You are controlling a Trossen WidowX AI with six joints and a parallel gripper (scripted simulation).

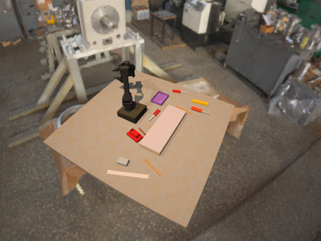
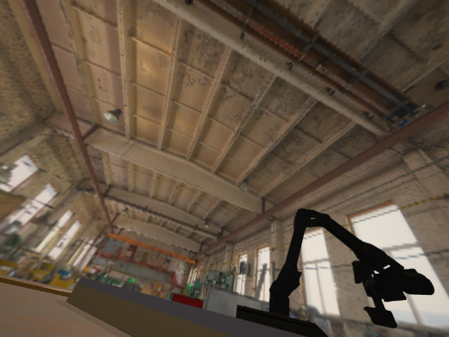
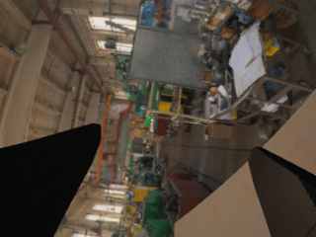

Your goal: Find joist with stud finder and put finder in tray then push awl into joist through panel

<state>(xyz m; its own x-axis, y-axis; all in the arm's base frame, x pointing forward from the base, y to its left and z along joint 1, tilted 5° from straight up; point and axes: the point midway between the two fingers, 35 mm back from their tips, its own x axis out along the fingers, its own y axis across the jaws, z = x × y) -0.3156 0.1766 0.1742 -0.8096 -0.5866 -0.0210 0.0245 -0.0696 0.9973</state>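
Right now my gripper tip is 56 cm short of the stud finder, 32 cm to the left of it and 16 cm above it. From my gripper tip the other things lie so: purple tray (45 cm ahead, 19 cm to the left, 19 cm below); then awl (56 cm ahead, 23 cm to the right, 19 cm below); then indicator window (55 cm ahead, 32 cm to the right, 14 cm below).
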